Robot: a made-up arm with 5 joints.
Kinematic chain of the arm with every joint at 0, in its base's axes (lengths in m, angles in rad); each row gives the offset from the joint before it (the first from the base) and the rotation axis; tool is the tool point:
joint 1: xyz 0 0 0.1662 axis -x
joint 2: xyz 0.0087 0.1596 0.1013 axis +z
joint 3: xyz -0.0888 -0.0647 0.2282 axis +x
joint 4: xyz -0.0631 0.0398 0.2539 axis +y
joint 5: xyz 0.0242 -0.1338 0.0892 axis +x
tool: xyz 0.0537 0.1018 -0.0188
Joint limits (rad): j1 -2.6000..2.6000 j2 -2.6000..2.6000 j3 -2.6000..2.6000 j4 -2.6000..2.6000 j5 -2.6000..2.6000
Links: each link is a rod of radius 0.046 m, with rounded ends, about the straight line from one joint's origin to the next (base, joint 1, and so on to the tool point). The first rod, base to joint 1, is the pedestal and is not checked.
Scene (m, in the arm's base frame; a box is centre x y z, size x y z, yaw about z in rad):
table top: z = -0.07
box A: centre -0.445 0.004 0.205 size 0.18 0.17 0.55 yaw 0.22
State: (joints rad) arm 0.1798 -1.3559 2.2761 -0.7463 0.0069
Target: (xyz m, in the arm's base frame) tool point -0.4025 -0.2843 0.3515
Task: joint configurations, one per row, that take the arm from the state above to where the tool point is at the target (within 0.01 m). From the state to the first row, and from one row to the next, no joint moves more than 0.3 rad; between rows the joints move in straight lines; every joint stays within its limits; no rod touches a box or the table.
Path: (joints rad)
1: -0.0705 -1.5747 2.0034 -0.4657 -0.1320
2: -0.3209 -1.7935 1.7306 -0.1851 -0.2708
3: -0.5712 -2.0123 1.4579 0.0955 -0.4097
4: -0.6785 -1.9371 1.3485 0.3154 -0.1636
5: -0.7859 -1.8619 1.2392 0.5354 0.0825
6: -0.8932 -1.7866 1.1299 0.7553 0.3286
7: -1.0006 -1.7114 1.0205 0.9753 0.5746
8: -0.9597 -1.5424 1.1158 0.6930 0.5321
9: -0.9188 -1.3735 1.2111 0.4107 0.4895
10: -0.8780 -1.2045 1.3064 0.1285 0.4469
11: -0.8371 -1.0356 1.4017 -0.1538 0.4044
12: -0.7962 -0.8666 1.4970 -0.4361 0.3618
13: -0.7554 -0.6977 1.5923 -0.7183 0.3192

